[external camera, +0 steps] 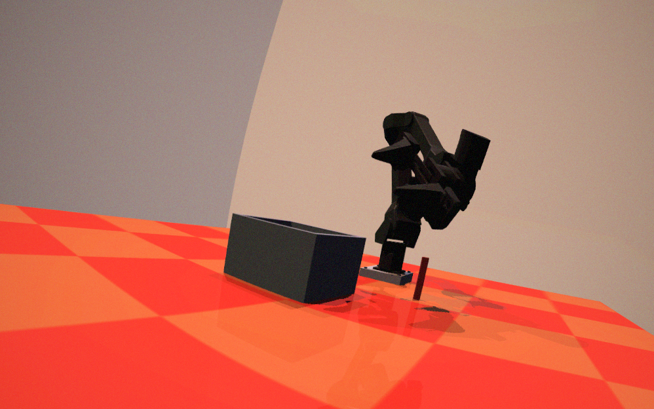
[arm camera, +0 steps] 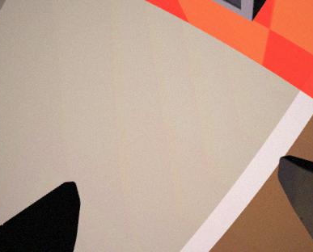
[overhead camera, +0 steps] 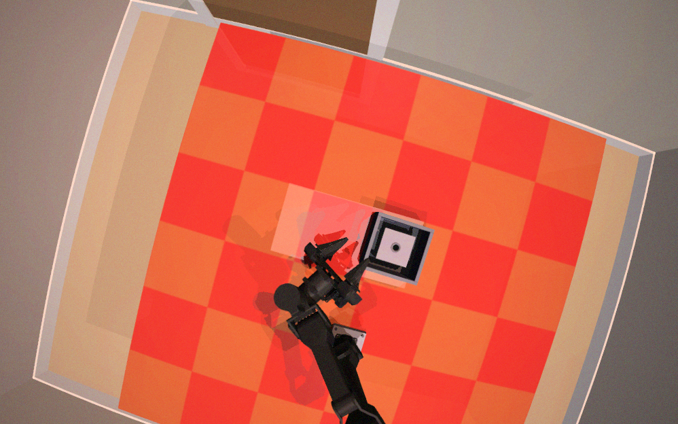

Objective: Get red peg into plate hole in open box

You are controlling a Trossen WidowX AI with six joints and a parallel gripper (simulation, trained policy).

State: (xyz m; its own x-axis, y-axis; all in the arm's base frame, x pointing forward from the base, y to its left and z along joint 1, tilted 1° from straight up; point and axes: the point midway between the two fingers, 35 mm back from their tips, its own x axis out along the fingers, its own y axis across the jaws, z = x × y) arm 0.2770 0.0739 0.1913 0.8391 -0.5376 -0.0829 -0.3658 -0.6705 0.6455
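Now: gripper tip 140 mm past the red peg, 60 mm to the right of it and 160 mm above it. From my gripper tip the other things lie so: dark grey box 20 mm ahead, 110 mm to the right, 180 mm below.
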